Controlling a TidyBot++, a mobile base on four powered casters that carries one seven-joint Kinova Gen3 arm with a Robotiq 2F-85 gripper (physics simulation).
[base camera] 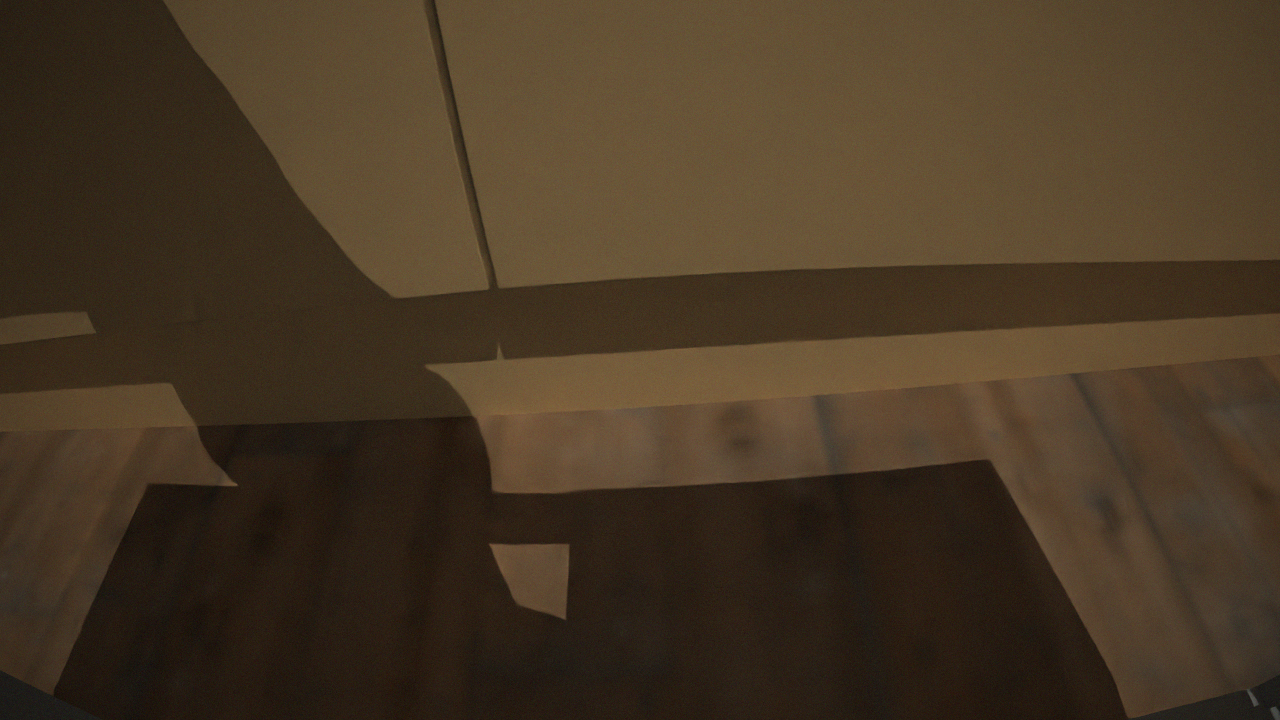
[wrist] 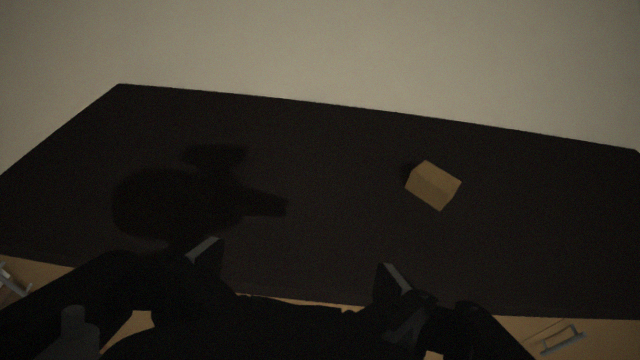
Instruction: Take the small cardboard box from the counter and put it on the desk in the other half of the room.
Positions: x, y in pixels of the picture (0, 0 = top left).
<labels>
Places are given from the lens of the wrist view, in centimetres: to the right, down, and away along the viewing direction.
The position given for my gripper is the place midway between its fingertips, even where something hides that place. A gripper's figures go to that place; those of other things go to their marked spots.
my gripper (wrist: 299, 267): -1, 5, 15
small cardboard box (wrist: 436, 187): 23, 2, 55
counter (wrist: 309, 197): -2, 4, 56
</labels>
